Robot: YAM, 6 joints.
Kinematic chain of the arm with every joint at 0, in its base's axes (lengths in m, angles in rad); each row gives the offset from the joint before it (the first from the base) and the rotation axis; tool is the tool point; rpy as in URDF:
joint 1: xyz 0 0 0.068 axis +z
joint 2: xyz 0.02 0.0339 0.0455 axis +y
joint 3: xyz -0.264 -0.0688 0 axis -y
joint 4: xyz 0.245 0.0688 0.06 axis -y
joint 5: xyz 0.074 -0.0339 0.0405 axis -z
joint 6: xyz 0.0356 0 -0.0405 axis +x
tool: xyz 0 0 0 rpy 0 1.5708 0
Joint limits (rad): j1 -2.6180..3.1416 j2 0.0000..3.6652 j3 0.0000..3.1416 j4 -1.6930..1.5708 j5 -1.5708..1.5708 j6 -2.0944..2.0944
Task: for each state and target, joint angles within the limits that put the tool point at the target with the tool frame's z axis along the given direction. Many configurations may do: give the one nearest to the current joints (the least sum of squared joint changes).
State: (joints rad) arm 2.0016 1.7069 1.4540 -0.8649 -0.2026 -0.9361
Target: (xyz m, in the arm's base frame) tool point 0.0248 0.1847 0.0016 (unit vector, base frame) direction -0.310 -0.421 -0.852
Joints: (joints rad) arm 1.3932 2.1338 0.6359 -0.5762 -0.2329 -0.9361
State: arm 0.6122 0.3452 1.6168 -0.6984 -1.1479 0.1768
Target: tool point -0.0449 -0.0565 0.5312 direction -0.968 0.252 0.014
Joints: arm 1.4125 0.6487 1.7763 -0.9831 -1.4734 0.1768
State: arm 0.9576 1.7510 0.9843 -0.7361 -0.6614 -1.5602
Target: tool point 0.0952 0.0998 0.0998 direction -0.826 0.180 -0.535
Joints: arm 0.6432 1.7253 0.5427 -1.1901 -0.6934 -1.5602
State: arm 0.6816 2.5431 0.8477 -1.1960 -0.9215 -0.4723
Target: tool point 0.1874 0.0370 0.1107 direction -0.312 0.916 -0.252
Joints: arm 0.0221 1.8703 0.7294 -1.2882 -1.1751 -0.4723
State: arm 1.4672 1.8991 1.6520 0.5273 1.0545 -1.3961
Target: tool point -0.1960 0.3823 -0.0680 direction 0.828 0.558 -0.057
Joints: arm 2.1273 2.7422 1.4441 0.2959 1.5031 -1.3961
